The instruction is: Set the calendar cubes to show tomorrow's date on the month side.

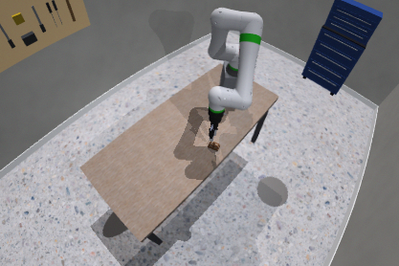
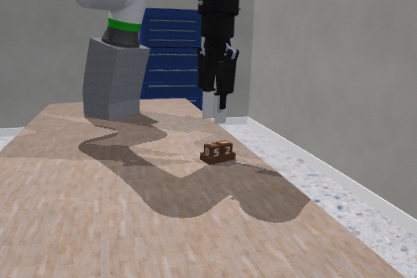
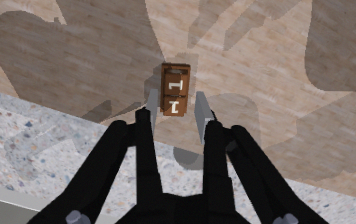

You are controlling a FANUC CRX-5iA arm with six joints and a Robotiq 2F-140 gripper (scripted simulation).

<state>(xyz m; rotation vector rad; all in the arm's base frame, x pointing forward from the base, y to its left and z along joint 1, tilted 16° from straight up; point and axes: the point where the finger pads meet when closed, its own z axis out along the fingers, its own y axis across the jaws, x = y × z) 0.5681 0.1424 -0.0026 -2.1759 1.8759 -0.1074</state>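
The brown calendar tray is 120 mm below my hand and 20 mm to the left of it.
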